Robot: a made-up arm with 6 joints.
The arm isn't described. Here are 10 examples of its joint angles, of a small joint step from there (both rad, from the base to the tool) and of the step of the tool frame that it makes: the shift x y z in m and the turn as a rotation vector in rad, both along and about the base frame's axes.
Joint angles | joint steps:
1: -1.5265 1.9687 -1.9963 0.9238 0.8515 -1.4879 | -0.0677 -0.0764 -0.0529 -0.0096 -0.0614 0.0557
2: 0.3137 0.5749 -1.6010 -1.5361 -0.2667 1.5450 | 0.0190 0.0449 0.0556 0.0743 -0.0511 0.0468
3: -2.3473 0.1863 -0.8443 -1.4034 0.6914 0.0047 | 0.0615 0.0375 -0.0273 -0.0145 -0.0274 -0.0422
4: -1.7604 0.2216 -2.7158 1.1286 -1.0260 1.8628 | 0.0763 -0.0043 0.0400 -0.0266 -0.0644 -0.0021
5: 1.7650 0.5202 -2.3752 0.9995 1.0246 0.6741 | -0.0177 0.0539 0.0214 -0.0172 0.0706 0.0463
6: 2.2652 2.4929 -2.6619 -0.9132 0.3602 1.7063 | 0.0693 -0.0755 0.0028 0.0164 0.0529 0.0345
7: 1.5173 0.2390 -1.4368 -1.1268 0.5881 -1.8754 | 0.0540 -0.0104 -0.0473 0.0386 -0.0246 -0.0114
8: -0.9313 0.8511 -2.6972 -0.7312 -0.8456 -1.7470 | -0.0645 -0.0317 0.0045 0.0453 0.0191 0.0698
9: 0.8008 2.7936 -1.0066 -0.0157 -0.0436 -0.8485 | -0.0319 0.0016 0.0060 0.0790 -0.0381 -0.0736
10: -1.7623 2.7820 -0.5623 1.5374 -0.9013 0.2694 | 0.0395 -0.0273 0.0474 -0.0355 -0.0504 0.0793
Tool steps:
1: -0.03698 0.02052 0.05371 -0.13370 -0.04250 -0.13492
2: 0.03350 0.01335 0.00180 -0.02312 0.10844 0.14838
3: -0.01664 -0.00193 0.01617 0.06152 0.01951 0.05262
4: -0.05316 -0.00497 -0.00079 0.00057 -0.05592 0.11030
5: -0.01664 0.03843 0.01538 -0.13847 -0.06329 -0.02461
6: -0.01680 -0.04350 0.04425 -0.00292 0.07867 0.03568
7: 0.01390 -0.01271 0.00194 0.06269 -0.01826 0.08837
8: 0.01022 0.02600 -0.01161 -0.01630 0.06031 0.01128
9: 0.01166 -0.00811 -0.00090 0.01707 -0.02586 -0.03665
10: 0.00820 -0.00381 0.01633 -0.03724 0.05330 0.05473
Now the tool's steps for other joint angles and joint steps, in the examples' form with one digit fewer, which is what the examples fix.
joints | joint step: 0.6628 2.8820 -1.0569 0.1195 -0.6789 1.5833 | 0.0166 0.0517 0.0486 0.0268 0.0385 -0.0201
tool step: -0.0283 -0.0144 -0.0277 -0.0944 0.1039 0.0074
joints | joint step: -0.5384 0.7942 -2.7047 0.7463 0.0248 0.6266 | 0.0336 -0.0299 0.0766 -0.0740 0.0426 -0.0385
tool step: 0.0002 -0.0120 -0.0006 0.0538 0.0588 -0.0813
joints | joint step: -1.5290 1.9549 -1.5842 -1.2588 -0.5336 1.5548 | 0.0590 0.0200 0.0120 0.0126 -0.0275 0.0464
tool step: 0.0323 0.0010 -0.0114 0.0505 -0.0564 0.0757
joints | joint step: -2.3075 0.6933 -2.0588 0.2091 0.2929 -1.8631 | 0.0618 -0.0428 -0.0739 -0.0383 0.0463 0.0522
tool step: 0.0150 0.0436 -0.0106 -0.0570 0.0383 0.0727
